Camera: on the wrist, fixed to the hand. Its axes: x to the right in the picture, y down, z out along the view.
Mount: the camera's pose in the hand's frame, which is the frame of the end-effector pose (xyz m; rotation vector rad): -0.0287 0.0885 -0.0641 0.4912 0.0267 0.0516
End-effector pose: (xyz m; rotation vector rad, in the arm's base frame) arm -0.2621 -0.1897 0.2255 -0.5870 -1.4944 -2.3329
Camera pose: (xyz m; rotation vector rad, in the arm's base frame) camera -0.2071 -0.2833 0.2570 -0.4509 -1.9182 -1.8219
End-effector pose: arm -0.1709 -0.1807 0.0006 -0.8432 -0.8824 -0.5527
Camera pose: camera -0.0941 -0.1812 -0.0823 -0.4090 -0.9179 -0.2807
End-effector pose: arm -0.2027 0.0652 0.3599 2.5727 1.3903 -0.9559
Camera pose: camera -0.1142 0.0134 0.4072 -2.3697 -0.9705 1.1339
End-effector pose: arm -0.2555 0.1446 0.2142 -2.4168 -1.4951 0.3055
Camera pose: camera -0.1734 0.0732 0.2446 -2.0567 -1.1768 0.5740
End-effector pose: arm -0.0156 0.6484 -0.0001 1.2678 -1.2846 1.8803
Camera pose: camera -0.1013 0.6728 -0.0696 1.4456 -0.8718 2.3322
